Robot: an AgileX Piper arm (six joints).
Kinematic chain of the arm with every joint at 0, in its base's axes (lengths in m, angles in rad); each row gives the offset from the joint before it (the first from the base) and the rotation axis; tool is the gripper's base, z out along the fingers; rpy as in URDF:
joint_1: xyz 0 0 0.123 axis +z
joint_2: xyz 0 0 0 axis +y
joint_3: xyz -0.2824 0 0.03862 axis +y
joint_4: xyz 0.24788 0 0.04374 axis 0.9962 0 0.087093
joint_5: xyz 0 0 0 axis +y
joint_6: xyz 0.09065 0 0.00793 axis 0.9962 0 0.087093
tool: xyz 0 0 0 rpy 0 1.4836 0
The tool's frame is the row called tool.
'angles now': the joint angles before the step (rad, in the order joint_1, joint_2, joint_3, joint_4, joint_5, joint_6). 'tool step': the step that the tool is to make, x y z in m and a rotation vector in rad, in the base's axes. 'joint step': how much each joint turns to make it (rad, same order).
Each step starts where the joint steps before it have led.
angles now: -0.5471 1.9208 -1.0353 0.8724 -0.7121 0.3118
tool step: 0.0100 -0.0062 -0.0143 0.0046 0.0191 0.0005
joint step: 0.0000 0.0639 -0.0420 -0.0044 -0.0052 -0.0002
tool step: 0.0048 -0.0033 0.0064 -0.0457 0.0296 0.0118
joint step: 0.0001 0.0048 -0.0298 -0.0001 -0.0067 -0.0612
